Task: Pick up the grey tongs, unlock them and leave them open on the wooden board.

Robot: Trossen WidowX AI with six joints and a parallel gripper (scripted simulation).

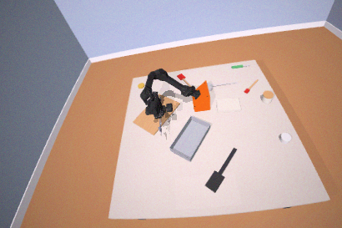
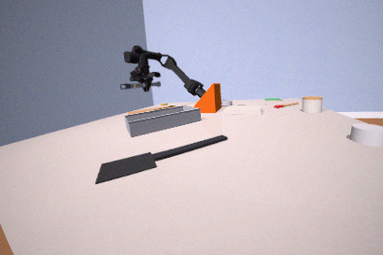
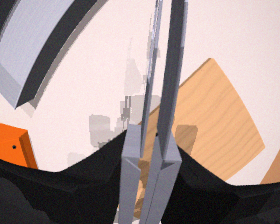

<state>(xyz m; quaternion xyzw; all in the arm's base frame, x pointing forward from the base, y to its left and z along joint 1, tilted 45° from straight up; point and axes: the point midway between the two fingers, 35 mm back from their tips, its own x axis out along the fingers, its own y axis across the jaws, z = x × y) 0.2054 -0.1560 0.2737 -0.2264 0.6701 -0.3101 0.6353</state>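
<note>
Now: the wooden board 160 mm behind my gripper tip, 60 mm to the right of it and 140 mm below it. Also, from my gripper tip: white block 80 mm behind, 530 mm to the left, 140 mm below; then dark spatula 410 mm ahead, 320 mm to the left, 150 mm below.
</note>
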